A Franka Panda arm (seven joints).
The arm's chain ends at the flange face. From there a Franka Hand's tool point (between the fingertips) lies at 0.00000 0.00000 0.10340 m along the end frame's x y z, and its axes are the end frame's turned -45 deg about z.
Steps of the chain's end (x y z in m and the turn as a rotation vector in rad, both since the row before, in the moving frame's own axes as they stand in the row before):
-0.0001 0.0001 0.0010 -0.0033 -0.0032 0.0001
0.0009 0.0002 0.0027 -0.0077 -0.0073 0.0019
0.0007 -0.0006 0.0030 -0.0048 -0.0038 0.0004
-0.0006 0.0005 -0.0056 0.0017 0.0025 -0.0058
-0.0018 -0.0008 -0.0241 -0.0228 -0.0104 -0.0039
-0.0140 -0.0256 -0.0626 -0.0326 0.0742 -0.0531
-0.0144 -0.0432 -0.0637 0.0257 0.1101 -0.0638
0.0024 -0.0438 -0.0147 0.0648 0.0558 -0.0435
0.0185 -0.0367 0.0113 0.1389 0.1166 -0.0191
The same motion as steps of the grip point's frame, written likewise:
-0.0006 0.0000 0.0010 -0.0001 -0.0046 0.0001
-0.0006 0.0008 0.0027 -0.0003 -0.0106 0.0019
0.0003 0.0001 0.0030 -0.0007 -0.0061 0.0004
-0.0005 0.0000 -0.0056 -0.0006 0.0030 -0.0058
-0.0031 -0.0009 -0.0241 -0.0088 -0.0235 -0.0039
0.0114 -0.0203 -0.0629 -0.0755 0.0294 -0.0531
0.0305 -0.0349 -0.0644 -0.0597 0.0960 -0.0638
0.0415 -0.0301 -0.0151 0.0064 0.0853 -0.0435
0.0576 -0.0147 0.0096 0.0158 0.1807 -0.0191

